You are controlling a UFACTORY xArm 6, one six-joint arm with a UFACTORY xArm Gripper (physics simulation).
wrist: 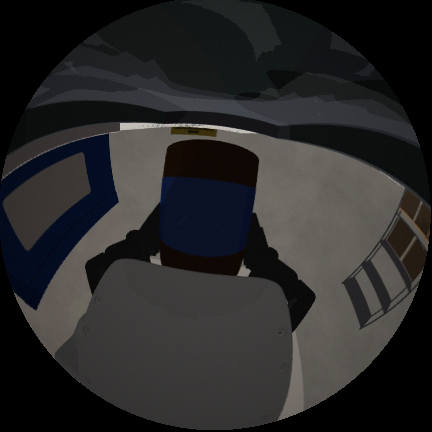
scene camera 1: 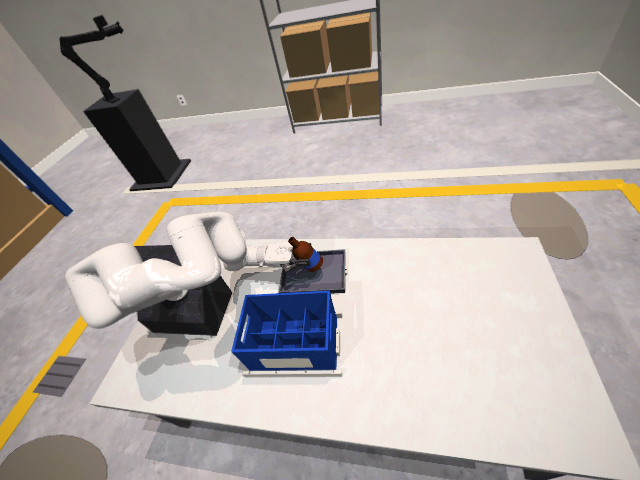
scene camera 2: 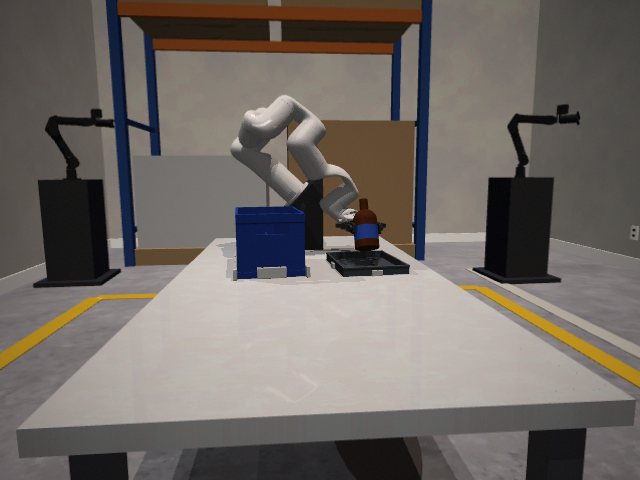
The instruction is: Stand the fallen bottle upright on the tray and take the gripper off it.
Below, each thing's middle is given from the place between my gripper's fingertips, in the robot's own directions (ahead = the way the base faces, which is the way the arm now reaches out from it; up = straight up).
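Labels:
There is the brown bottle (wrist: 207,193), 1 cm above my hand and 2 cm behind it.

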